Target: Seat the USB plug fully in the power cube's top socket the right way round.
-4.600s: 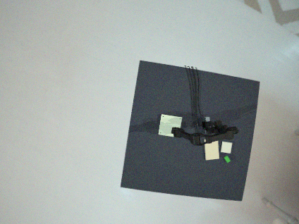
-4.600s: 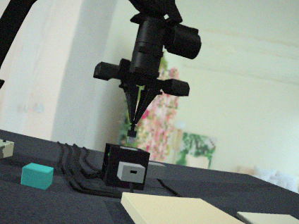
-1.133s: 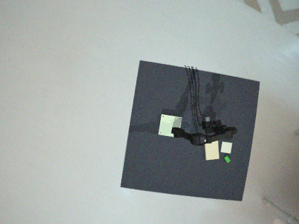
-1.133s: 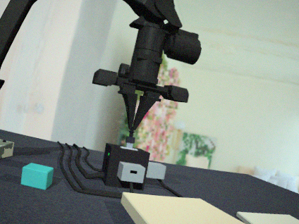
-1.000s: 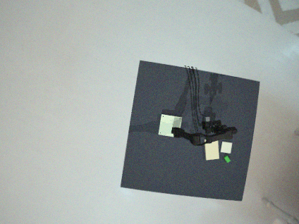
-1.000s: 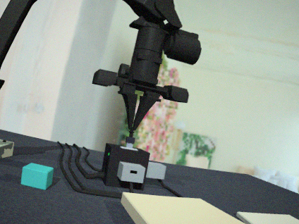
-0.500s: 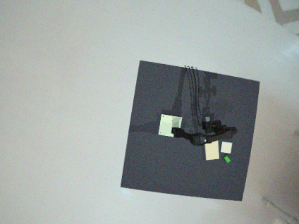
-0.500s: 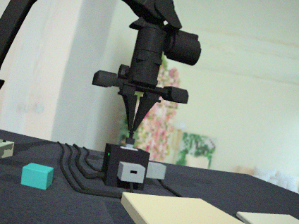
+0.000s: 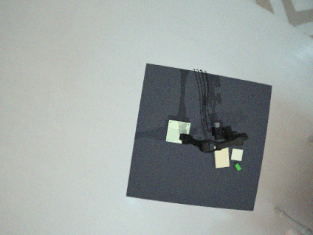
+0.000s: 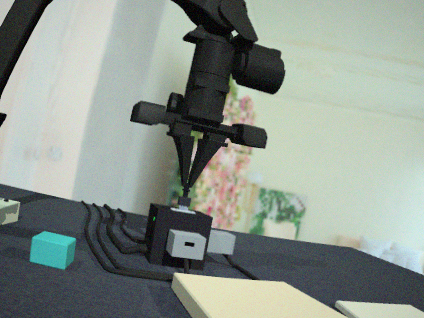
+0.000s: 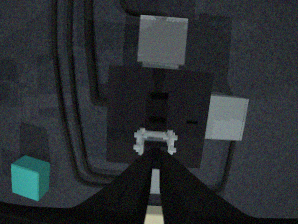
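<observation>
Right now the usb plug is 2 cm below my gripper tip. From my gripper tip the other things lie so: cream slab 21 cm to the right, 10 cm below, 10 cm ahead; socket 4 cm below; teal block 14 cm to the right, 13 cm behind, 10 cm below.
</observation>
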